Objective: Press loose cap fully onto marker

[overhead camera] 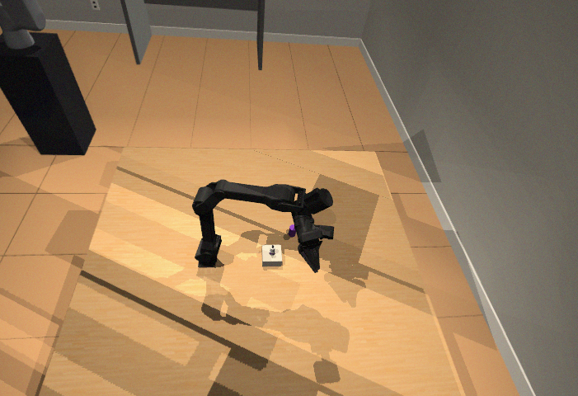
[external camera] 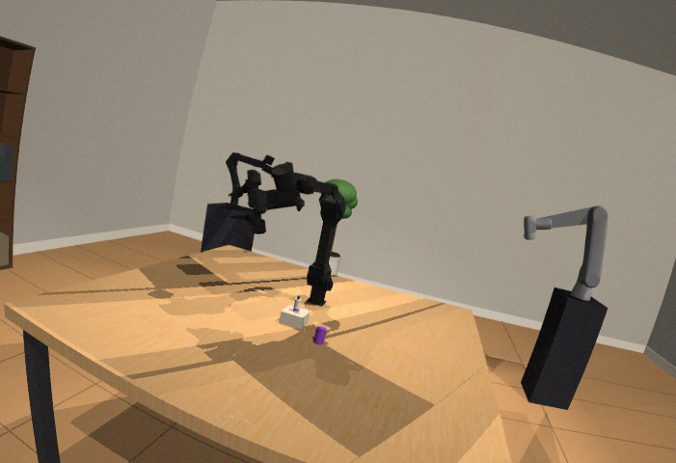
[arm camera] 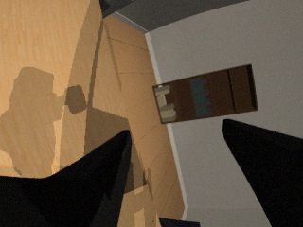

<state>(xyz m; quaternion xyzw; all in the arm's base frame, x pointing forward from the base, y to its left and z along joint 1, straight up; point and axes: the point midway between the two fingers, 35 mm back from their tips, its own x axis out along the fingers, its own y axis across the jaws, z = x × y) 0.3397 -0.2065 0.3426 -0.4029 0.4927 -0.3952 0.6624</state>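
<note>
The purple cap lies 350 mm to the left of my gripper tip and 310 mm below it. The rest, counted from my gripper tip: pale holder block 310 mm below, 240 mm to the left, 100 mm behind.
</note>
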